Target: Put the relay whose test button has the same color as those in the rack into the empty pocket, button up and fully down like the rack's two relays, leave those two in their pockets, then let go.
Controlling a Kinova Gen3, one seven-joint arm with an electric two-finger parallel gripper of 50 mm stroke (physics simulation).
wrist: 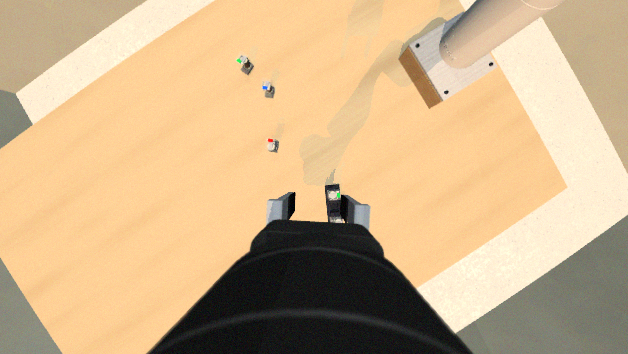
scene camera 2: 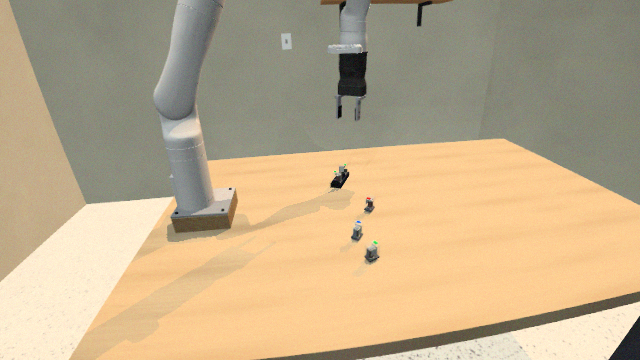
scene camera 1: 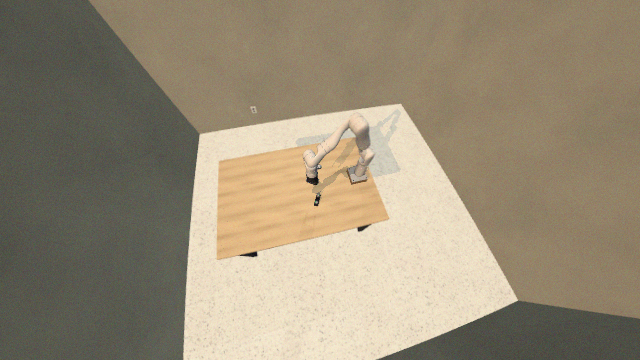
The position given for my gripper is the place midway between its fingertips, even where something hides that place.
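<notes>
I can see my gripper (scene camera 2: 348,118), and the wrist view shows my gripper (wrist: 317,203) as well.
</notes>
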